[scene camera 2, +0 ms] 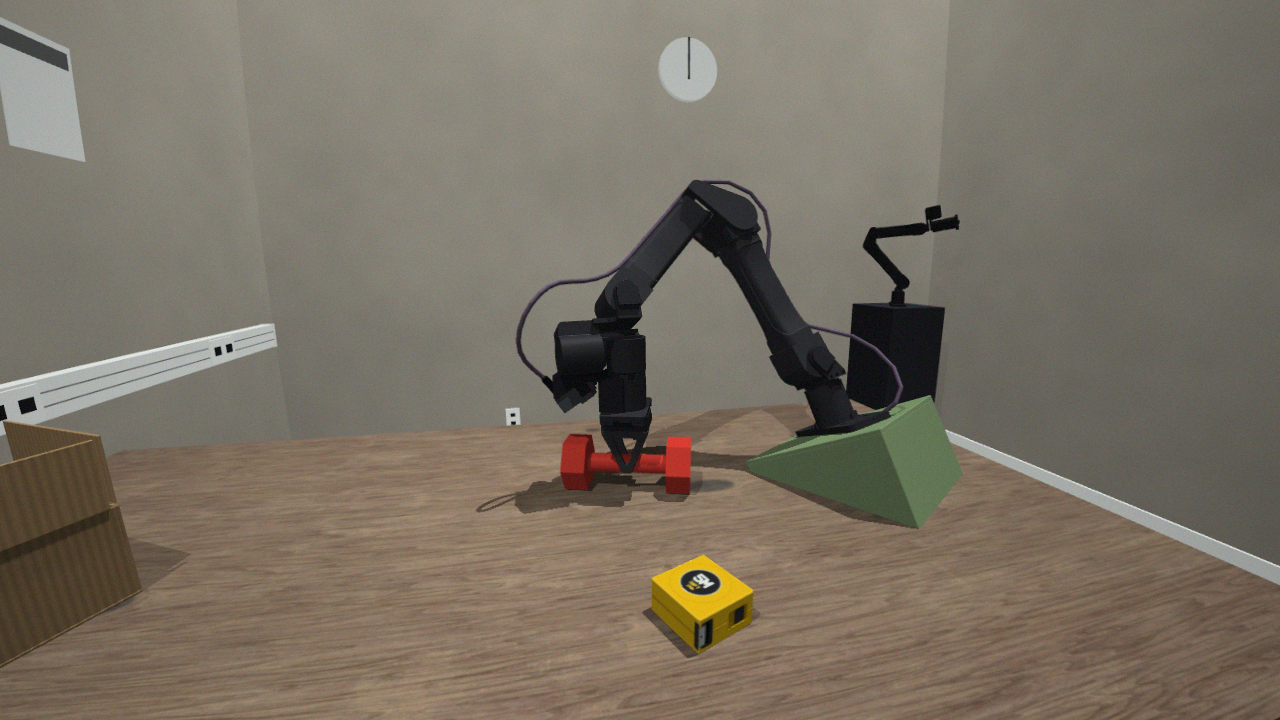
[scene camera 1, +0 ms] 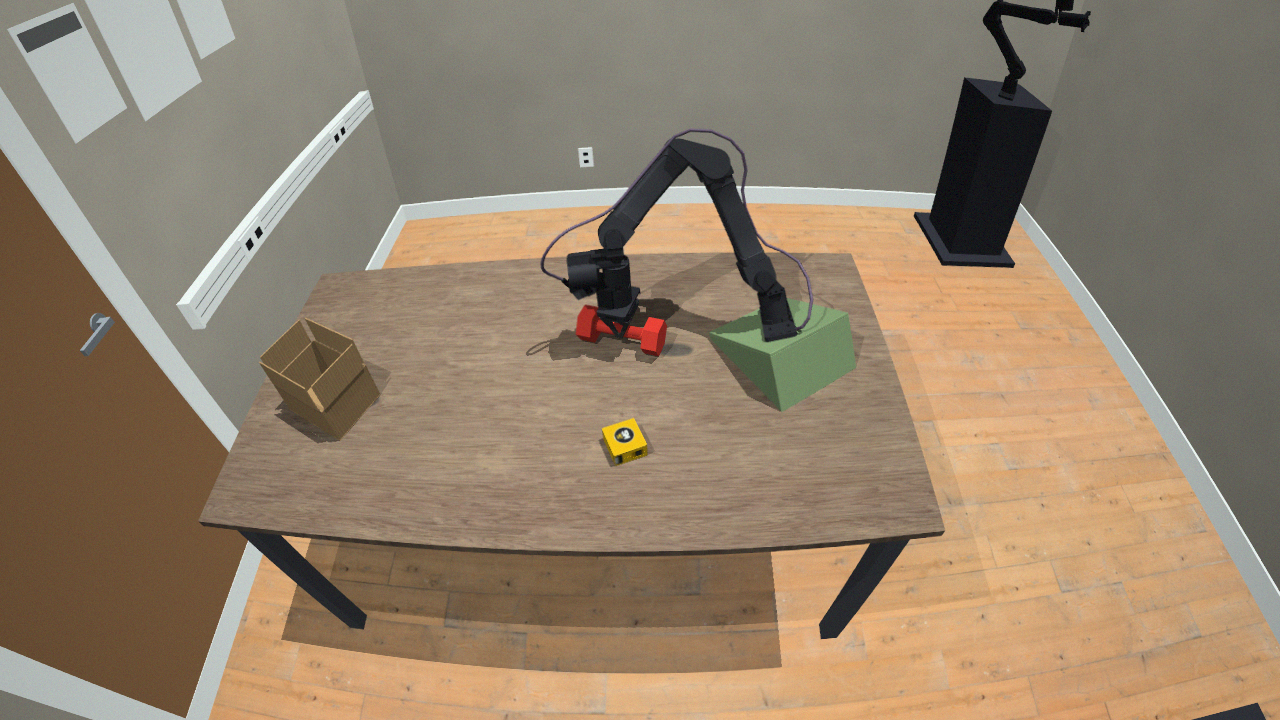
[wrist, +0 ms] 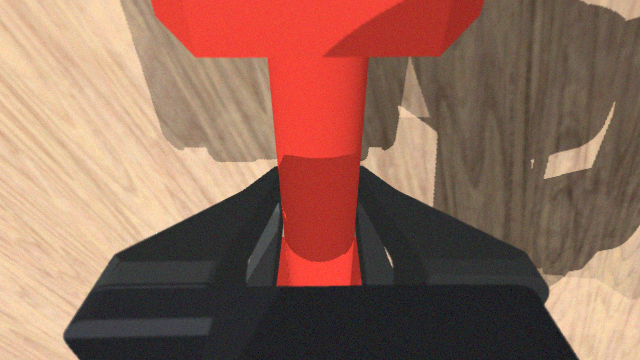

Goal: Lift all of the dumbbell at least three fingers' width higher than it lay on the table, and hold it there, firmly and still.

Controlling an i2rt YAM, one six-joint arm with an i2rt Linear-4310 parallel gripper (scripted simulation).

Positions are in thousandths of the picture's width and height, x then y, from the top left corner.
Note:
In view: my gripper (scene camera 2: 491, 652), a red dumbbell (scene camera 2: 453, 641) and a cardboard box (scene camera 2: 57, 780).
The red dumbbell also shows in scene camera 1 (scene camera 1: 510, 467) and in the wrist view (wrist: 498, 290). The cardboard box also shows in scene camera 1 (scene camera 1: 271, 541). My gripper also shows in scene camera 1 (scene camera 1: 486, 463) and in the wrist view (wrist: 499, 499). The wrist view does not show the cardboard box: it is out of frame.

